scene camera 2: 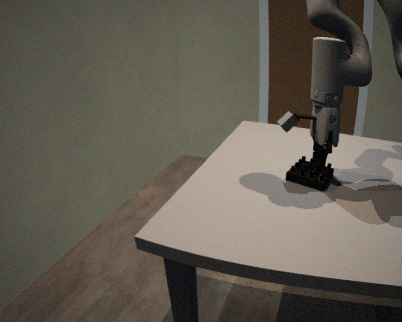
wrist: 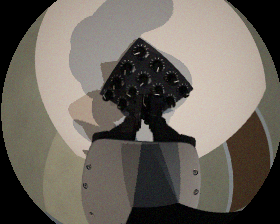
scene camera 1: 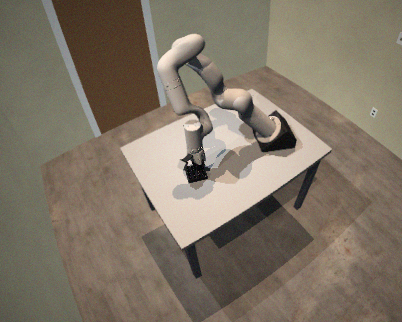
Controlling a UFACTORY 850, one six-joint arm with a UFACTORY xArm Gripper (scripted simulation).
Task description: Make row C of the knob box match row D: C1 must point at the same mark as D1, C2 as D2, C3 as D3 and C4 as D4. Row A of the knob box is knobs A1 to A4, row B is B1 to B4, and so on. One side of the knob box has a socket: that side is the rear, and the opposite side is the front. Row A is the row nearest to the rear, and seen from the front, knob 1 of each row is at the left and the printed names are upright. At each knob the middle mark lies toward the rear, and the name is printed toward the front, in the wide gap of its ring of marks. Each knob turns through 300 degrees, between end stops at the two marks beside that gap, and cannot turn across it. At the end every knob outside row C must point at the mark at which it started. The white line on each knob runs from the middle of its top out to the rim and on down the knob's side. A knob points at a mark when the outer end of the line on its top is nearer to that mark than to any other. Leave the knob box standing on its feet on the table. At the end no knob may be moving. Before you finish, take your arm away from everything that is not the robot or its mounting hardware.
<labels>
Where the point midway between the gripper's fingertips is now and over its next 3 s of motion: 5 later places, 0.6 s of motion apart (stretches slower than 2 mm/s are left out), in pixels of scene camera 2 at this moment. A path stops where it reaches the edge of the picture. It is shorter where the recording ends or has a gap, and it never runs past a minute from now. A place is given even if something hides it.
My gripper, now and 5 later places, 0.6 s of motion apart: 317,167; 319,157; 319,154; 320,153; 320,151; 320,149
</labels>
